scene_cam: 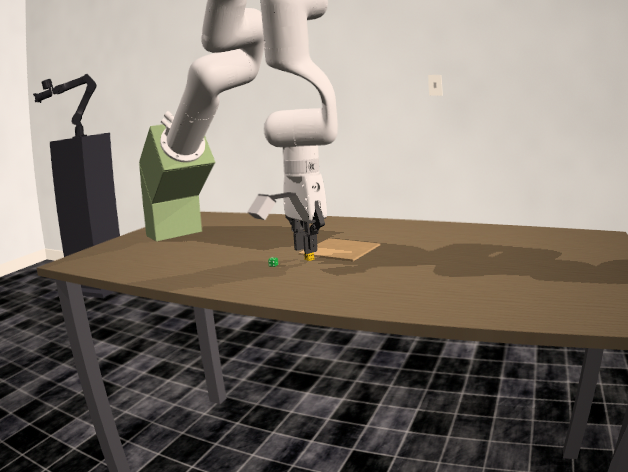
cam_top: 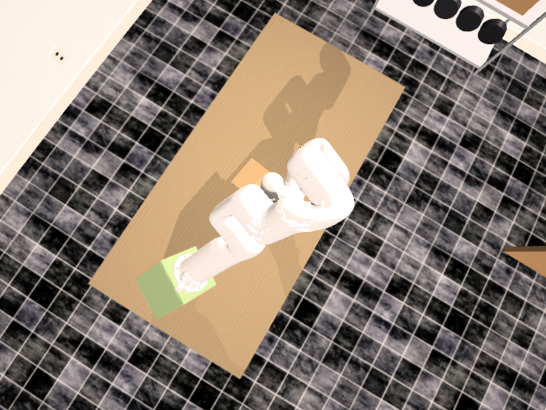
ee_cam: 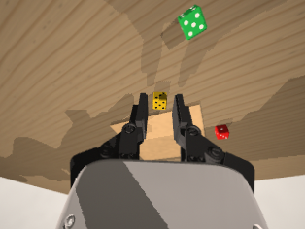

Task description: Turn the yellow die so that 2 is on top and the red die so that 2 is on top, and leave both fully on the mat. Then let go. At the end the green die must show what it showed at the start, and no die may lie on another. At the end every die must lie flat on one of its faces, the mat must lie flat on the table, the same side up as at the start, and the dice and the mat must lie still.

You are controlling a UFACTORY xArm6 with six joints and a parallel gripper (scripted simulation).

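Now: hand 1 cm to the right of the yellow die and 3 cm above it. From my hand the other things lie so: red die: 4 cm behind, 11 cm to the left, 3 cm below; green die: 6 cm behind, 4 cm to the right, 3 cm below; tan mat: 6 cm ahead, 9 cm to the left, 4 cm below.
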